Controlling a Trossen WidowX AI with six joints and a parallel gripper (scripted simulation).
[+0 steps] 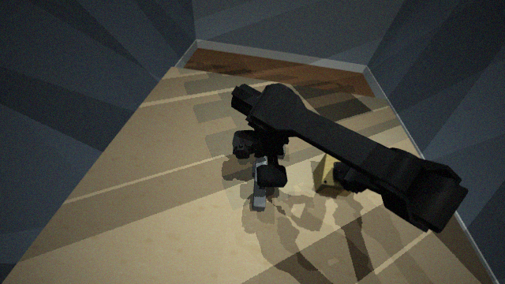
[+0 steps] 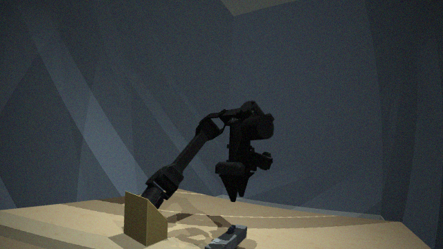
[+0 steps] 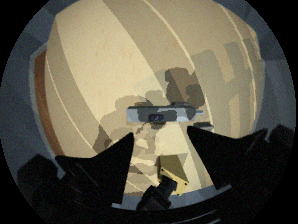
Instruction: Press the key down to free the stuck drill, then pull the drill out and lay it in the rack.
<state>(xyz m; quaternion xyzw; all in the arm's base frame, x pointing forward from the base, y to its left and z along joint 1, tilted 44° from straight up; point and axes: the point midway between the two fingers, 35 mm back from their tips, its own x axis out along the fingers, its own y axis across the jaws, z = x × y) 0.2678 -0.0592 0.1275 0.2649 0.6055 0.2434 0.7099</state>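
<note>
Now: the drill 110 mm below my gripper tip, 90 mm to the right of it and 10 mm behind it. Also, from my gripper tip: grey housing 120 mm below, 30 mm to the right, 10 mm behind; then small grey rack 190 mm to the right, 140 mm below, 100 mm behind; then key 110 mm below, 10 mm behind.
</note>
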